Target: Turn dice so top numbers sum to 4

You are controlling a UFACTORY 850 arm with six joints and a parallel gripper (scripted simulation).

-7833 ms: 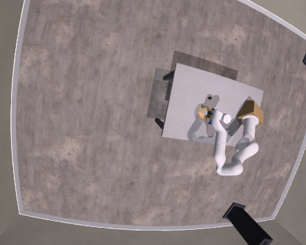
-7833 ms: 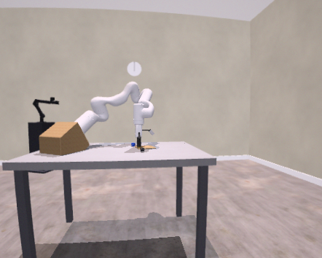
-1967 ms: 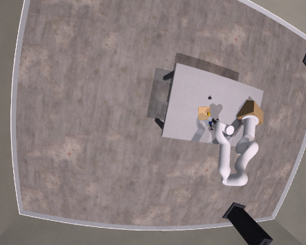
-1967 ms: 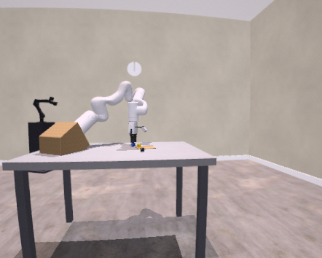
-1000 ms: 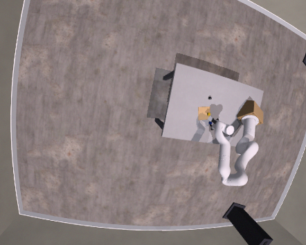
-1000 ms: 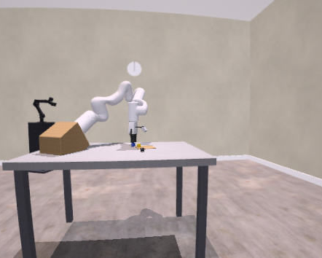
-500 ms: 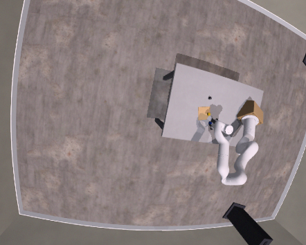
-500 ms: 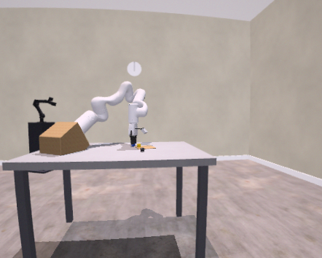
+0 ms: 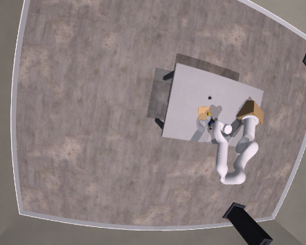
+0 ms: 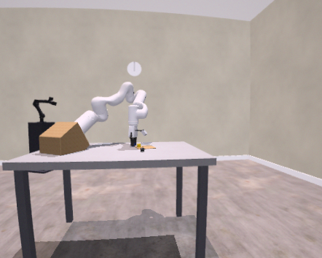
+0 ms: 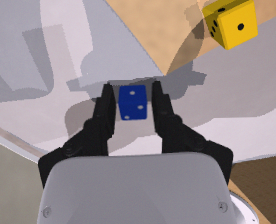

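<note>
Now: hand 10 mm above the blue die. The rest, counted from my hand: yellow die 70 mm ahead, 70 mm to the right, 10 mm below; then tan mat 110 mm ahead, 50 mm to the right, 20 mm below; then black die 140 mm ahead, 230 mm to the right, 10 mm below.
</note>
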